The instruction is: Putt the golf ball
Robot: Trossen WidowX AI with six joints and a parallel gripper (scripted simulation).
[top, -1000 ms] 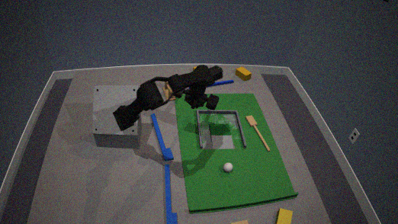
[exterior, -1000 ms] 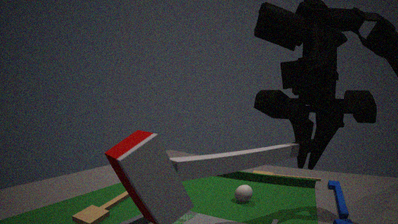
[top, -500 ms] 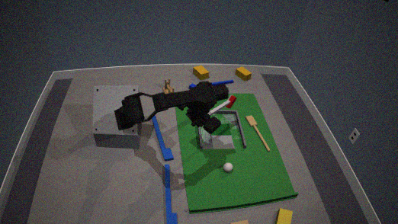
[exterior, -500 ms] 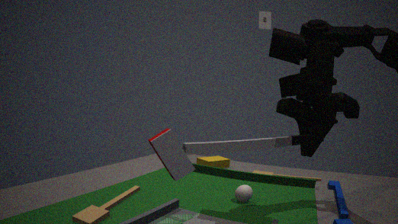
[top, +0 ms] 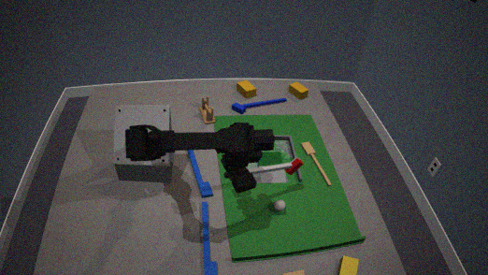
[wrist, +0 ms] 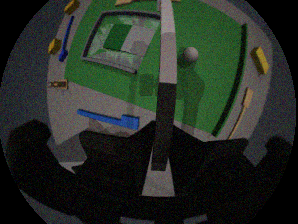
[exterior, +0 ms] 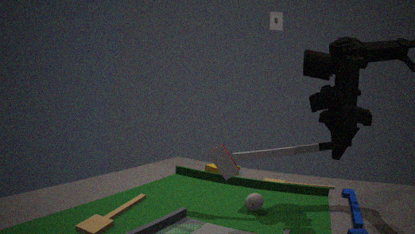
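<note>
My gripper tip is now 11 cm short of the red putter and 3 cm to the right of it. The rest, counted from my gripper tip: white golf ball: 16 cm ahead, 12 cm below, 4 cm to the right; blue putter: 56 cm to the left, 24 cm ahead, 13 cm below; yellow block: 36 cm to the right, 32 cm ahead, 13 cm below.
</note>
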